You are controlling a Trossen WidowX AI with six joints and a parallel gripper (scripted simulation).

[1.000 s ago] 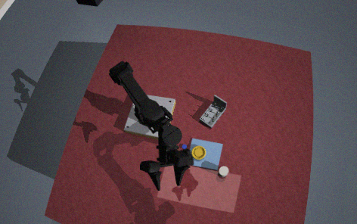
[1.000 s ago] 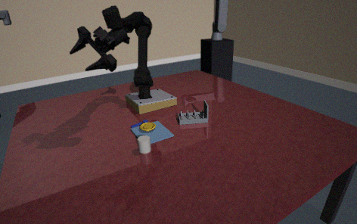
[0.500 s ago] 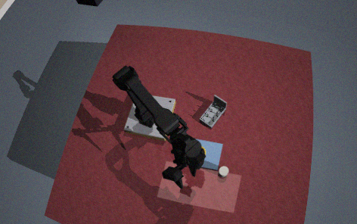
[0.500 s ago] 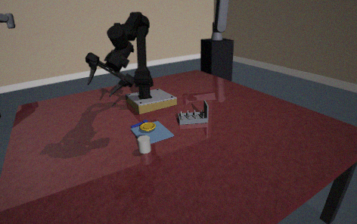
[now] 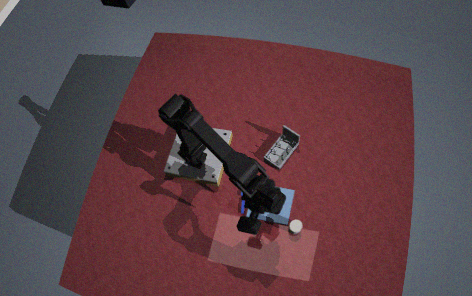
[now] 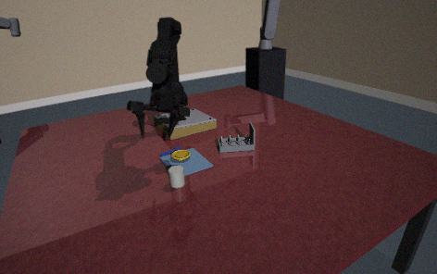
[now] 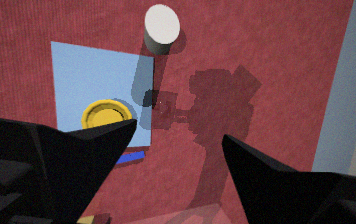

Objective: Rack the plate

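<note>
My gripper tip is now 100 mm above the yellow plate, 80 mm to the right of it and 30 mm past it. Round my gripper tip: blue spoon 110 mm below, 100 mm behind, 60 mm to the left; then white cup 110 mm ahead, 90 mm below, 30 mm to the left; then blue mat 110 mm below, 80 mm to the left.
</note>
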